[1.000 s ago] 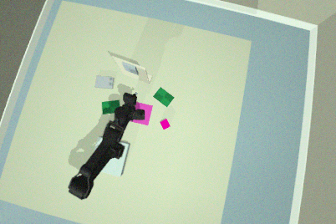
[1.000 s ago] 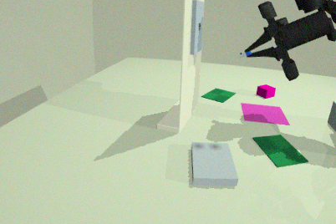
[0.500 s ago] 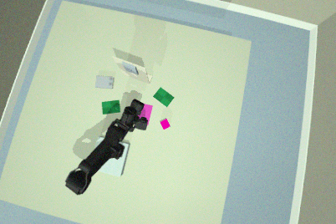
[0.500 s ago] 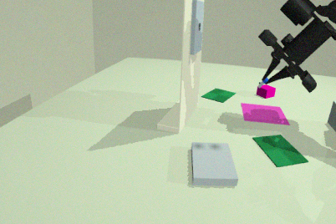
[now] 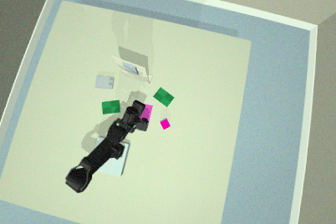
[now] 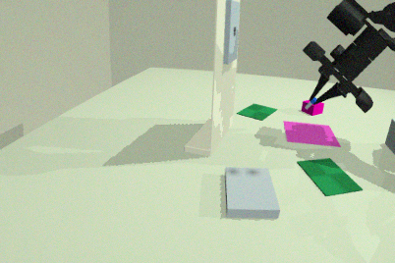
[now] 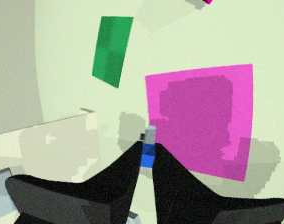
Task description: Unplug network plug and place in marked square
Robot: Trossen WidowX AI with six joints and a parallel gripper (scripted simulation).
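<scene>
The magenta marked square is 7 cm below my gripper tip and 1 cm behind it. Round my gripper tip: upright panel 19 cm ahead, 9 cm to the left, 6 cm above; then pale grey slab 27 cm to the left, 10 cm ahead, 7 cm below; then blue network plug right at my gripper tip.
</scene>
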